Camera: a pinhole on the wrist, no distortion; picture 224 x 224 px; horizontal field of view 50.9 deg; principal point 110.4 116.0 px. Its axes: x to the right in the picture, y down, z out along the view. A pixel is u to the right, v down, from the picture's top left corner.
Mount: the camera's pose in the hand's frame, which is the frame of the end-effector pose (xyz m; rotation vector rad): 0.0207 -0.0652 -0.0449 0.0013 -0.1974 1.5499
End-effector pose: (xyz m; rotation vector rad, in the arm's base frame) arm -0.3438 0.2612 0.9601 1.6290 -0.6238 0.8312
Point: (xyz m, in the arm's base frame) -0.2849 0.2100 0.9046
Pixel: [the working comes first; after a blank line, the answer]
In the camera's frame: 0.0113 0.0165 0.1142

134 150
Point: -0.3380 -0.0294 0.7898
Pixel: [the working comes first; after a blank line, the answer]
In the camera's frame: 0.0629 0.1184 0.3597

152 193
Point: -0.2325 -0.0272 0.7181
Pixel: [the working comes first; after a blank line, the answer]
In the camera's frame: -0.0577 0.1049 0.3991

76 178
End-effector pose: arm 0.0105 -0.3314 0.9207 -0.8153 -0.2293 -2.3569
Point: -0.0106 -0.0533 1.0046
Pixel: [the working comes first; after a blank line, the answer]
In the camera's frame: -0.1445 0.0682 0.2285

outside the picture
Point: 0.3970 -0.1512 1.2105
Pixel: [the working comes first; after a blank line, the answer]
In the camera's frame: 0.2139 0.1095 0.5250

206 165
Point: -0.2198 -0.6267 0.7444
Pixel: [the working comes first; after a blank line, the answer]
In the camera's frame: 0.1238 -0.1189 -0.3488

behind the camera
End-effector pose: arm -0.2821 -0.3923 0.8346 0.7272 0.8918 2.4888
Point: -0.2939 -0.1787 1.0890
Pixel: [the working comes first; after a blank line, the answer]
In the camera's frame: 0.1243 -0.2191 0.2668

outside the picture
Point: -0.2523 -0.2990 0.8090
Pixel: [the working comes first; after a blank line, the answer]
In the camera's frame: -0.0131 -0.0073 0.0910

77 97
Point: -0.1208 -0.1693 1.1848
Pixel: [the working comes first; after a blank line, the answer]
In the camera's frame: 0.1699 -0.1412 0.4431

201 41
